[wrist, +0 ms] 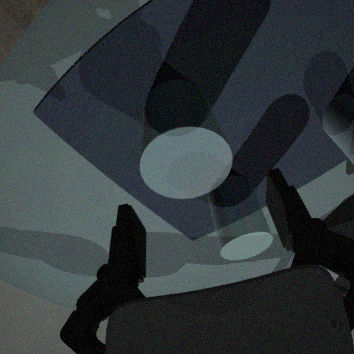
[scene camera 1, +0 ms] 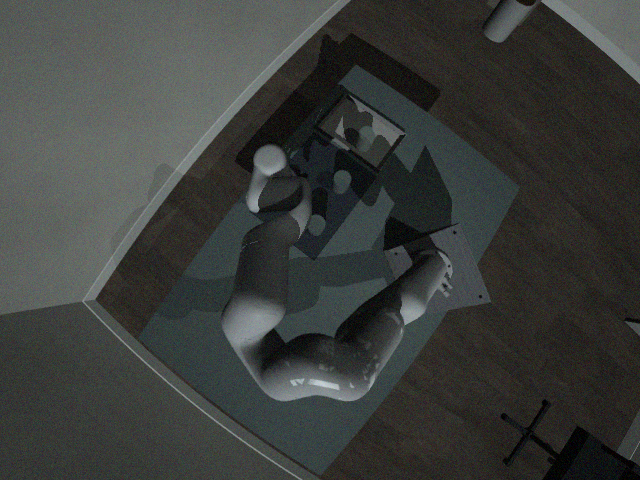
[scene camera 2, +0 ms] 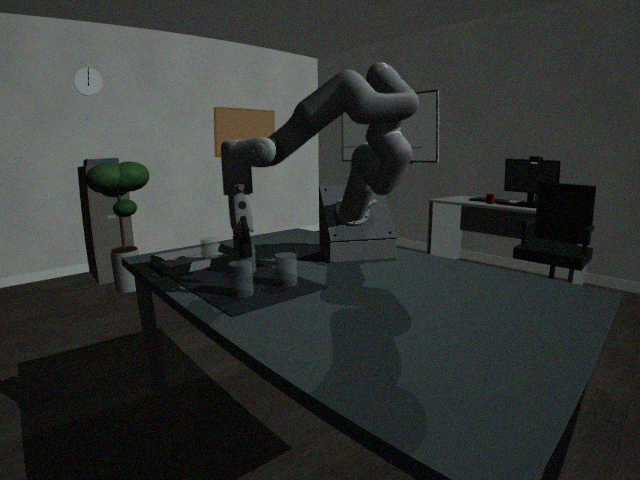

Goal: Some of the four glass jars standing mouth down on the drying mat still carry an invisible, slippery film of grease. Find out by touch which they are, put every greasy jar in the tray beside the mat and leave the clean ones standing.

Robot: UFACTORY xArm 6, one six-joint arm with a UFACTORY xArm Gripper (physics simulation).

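Places are measured from the arm's base along level axes (x up, y ahead, z left), in metres.
Where they show: gripper, between the fingertips: (wrist: 201, 201) (scene camera 2: 242, 253); arm's base, origin of its link: (scene camera 1: 432, 267) (scene camera 2: 352, 211).
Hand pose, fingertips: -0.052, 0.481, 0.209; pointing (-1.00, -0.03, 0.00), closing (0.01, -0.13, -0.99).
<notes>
Each offset is from my fingertips to the top centre of the thing, as dx, dy, dz. Level surfaces: height alone.
The dark mat @[dx -0.110] (scene camera 1: 336, 211) (scene camera 2: 261, 299) (wrist: 107, 142) carries three jars standing upright. One jar @[-0.024, +0.010, +0.003] (scene camera 2: 240, 279) (wrist: 186, 162) stands near the table's edge; the arm hides it in scene camera 1. A second jar @[-0.024, -0.131, -0.020] (scene camera 1: 316, 225) (scene camera 2: 285, 270) (wrist: 246, 245) stands near a mat corner. A third jar @[-0.024, -0.065, -0.192] (scene camera 1: 341, 180) (wrist: 342, 127) stands farther toward the tray. The fourth jar @[-0.025, +0.011, -0.381] (scene camera 1: 366, 136) (scene camera 2: 209, 247) is in the tray @[-0.083, +0.052, -0.409] (scene camera 1: 361, 158) (scene camera 2: 200, 265). My gripper (scene camera 2: 241, 253) (wrist: 201, 201) is open and empty, pointing down above the mat, close to the first jar. Grease cannot be seen.
The arm base stands on a grey block (scene camera 1: 465, 258) (scene camera 2: 361, 250) beside the table @[dx -0.113] (scene camera 1: 372, 434) (scene camera 2: 465, 351). The second jar shows beside my right finger in the wrist view. A potted plant (scene camera 2: 125, 208) and an office chair (scene camera 2: 566, 211) stand away from the table.
</notes>
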